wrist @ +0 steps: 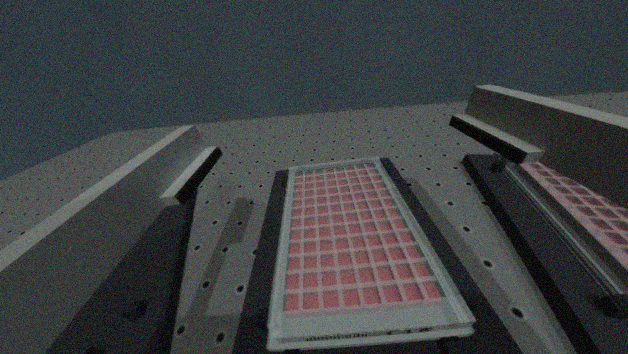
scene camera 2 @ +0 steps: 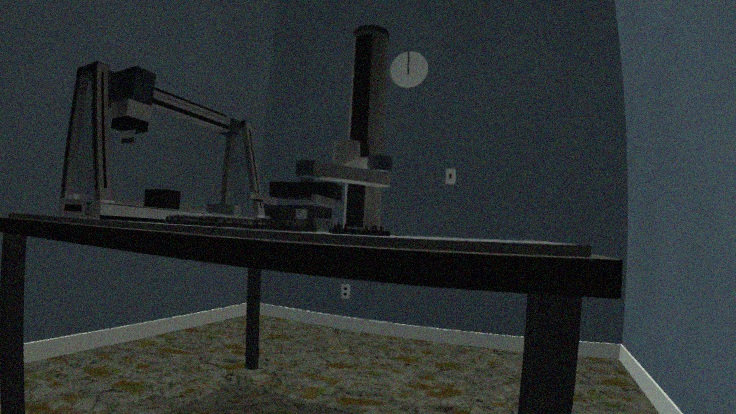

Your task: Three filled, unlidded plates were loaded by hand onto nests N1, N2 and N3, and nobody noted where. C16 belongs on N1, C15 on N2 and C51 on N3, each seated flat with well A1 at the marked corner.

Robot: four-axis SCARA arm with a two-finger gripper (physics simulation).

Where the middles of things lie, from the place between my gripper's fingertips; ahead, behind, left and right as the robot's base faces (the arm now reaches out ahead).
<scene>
Now: the plate C16 (wrist: 352,262) 60 mm below my hand, 20 mm behind it and 10 mm to the right of it. The rest, counted from my hand: nest N1 (wrist: 151,272): 170 mm to the left, 70 mm below, 70 mm behind.
</scene>
